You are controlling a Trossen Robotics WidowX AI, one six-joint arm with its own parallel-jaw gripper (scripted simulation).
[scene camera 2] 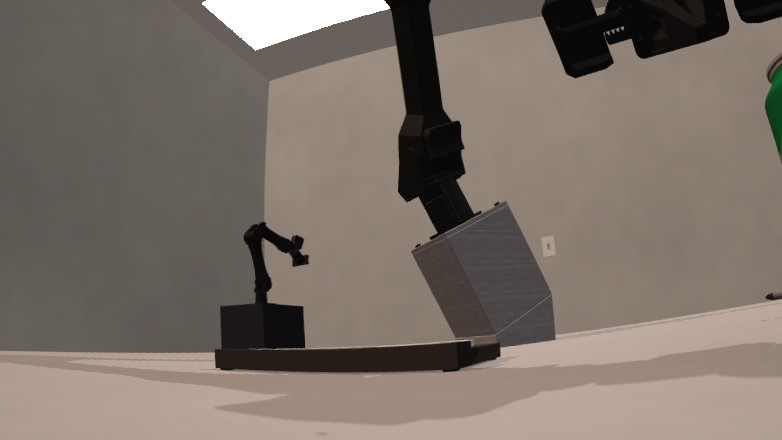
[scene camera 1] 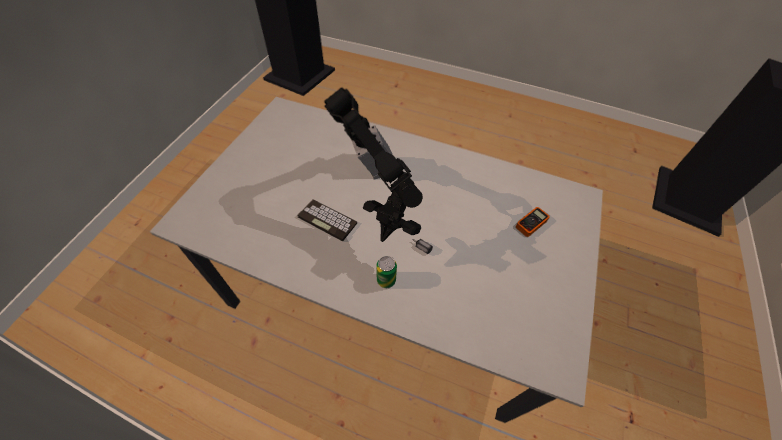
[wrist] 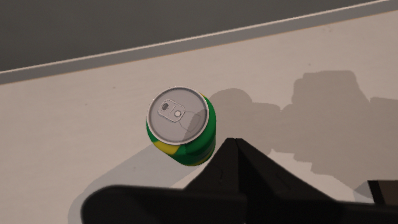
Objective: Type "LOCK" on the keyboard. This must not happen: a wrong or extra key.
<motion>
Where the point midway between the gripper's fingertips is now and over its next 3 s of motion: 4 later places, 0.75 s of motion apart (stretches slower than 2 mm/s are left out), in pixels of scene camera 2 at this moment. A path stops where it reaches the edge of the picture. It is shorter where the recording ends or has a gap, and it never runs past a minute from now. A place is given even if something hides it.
My gripper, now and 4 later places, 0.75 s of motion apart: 702, 34; 436, 311; 351, 319; 303, 321; 396, 314
</motion>
